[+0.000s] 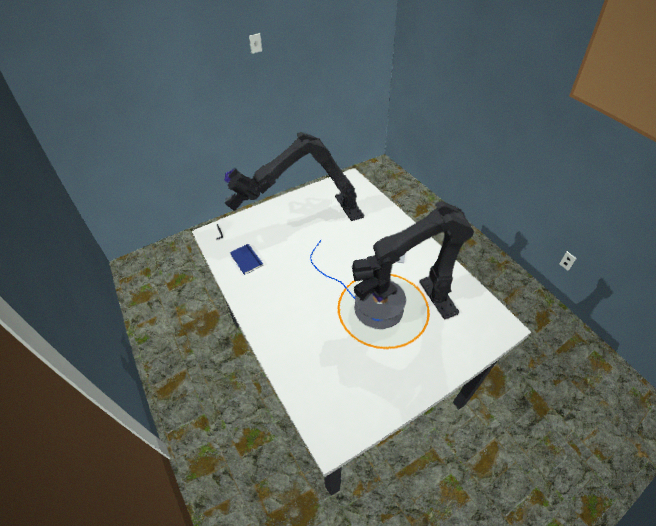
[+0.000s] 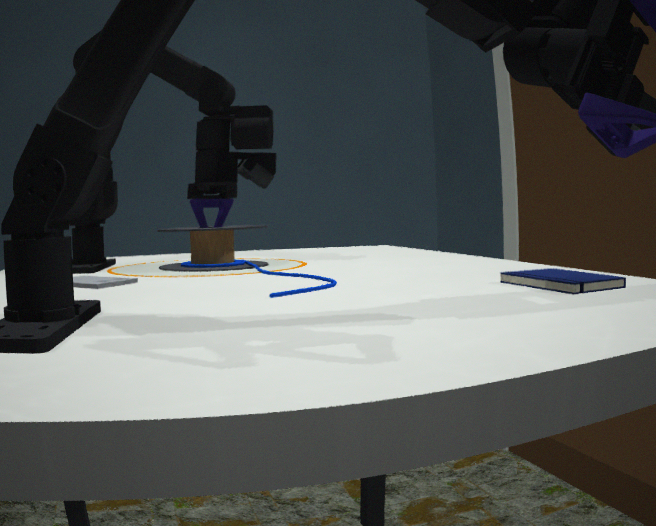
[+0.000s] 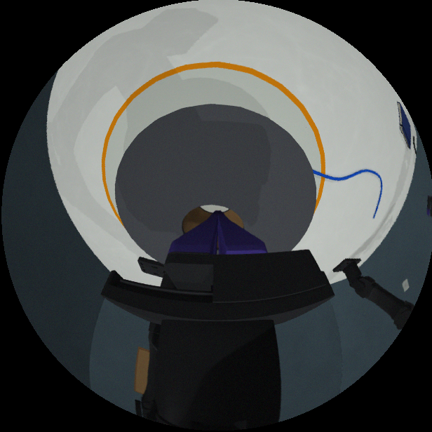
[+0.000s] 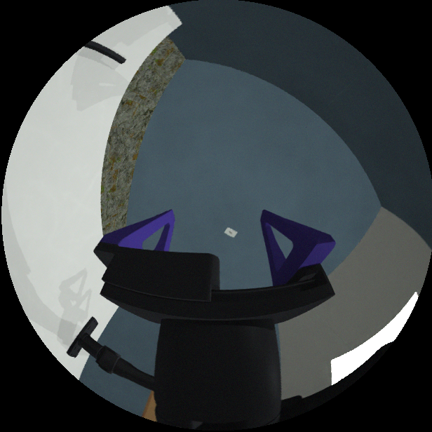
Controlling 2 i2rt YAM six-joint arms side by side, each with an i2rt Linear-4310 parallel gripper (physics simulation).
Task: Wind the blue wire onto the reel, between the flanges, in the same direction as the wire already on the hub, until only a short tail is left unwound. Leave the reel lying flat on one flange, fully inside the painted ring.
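Seen in the pictures: left gripper, fingertip midpoint: (image 1: 379, 301) (image 2: 210, 243); left arm's base, origin of the base link: (image 1: 438, 297) (image 2: 88, 268); right arm's base, origin of the base link: (image 1: 349, 206) (image 2: 42, 328).
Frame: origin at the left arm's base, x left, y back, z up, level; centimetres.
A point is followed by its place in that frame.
The reel (image 1: 393, 311) @[z 6.6, x 3.0, y -22.1 cm] (image 2: 211, 247) @[z 3.4, x -7.9, y -23.8 cm] (image 3: 200, 160) stands flat on one dark flange inside the orange painted ring (image 1: 387, 347) @[z 0.1, x 12.2, y -28.2 cm] (image 2: 305, 264) @[z 0.0, x -6.2, y -39.0 cm] (image 3: 215, 64). The blue wire (image 1: 329, 277) @[z 0.4, x -24.6, y -35.7 cm] (image 2: 334, 283) @[z 0.3, x -37.6, y -39.2 cm] (image 3: 339, 178) lies low around the wooden hub; its loose length leaves between the flanges, crosses the ring and curves over the table. My left gripper (image 1: 379, 299) @[z 3.9, x -4.6, y -23.5 cm] (image 2: 211, 226) @[z 3.9, x -4.6, y -23.5 cm] (image 3: 217, 215) is shut and empty, pointing down, with its fingertips in the hub's open bore at the top flange. My right gripper (image 4: 217, 214) is open and empty, raised far from the reel.
A blue book (image 1: 246, 258) @[z 1.2, x -46.3, y -64.6 cm] (image 2: 564, 276) @[z 1.2, x -48.4, y -64.0 cm] (image 3: 405, 125) lies near the table edge. A small black bent object (image 1: 220, 232) @[z 0.8, x -66.8, y -72.3 cm] (image 4: 107, 51) lies near the corner beyond it. A flat pale slab (image 2: 106, 281) @[z 0.6, x -30.2, y -10.4 cm] lies behind the reel, near the left arm's base.
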